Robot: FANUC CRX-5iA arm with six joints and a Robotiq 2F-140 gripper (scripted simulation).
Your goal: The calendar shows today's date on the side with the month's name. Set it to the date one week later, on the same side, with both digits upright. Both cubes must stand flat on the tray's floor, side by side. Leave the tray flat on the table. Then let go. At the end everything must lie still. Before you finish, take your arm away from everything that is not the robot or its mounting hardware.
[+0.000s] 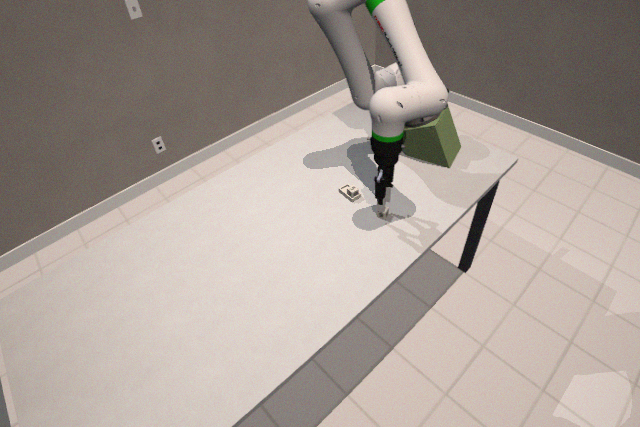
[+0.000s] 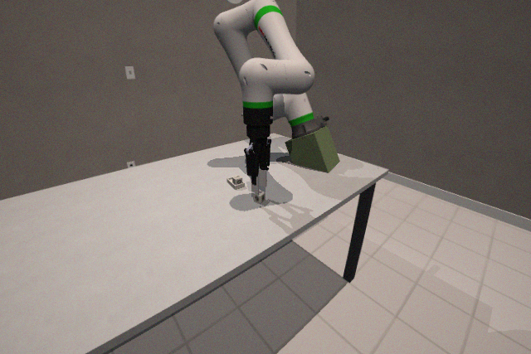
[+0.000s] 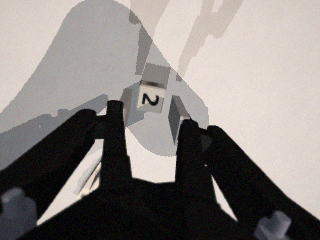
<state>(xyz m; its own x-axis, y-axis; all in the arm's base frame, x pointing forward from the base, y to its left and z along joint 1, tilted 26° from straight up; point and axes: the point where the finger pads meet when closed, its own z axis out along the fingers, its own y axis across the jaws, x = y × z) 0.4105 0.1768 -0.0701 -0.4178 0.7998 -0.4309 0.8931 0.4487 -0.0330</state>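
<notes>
The white calendar cube is 6 cm below my hand.
</notes>
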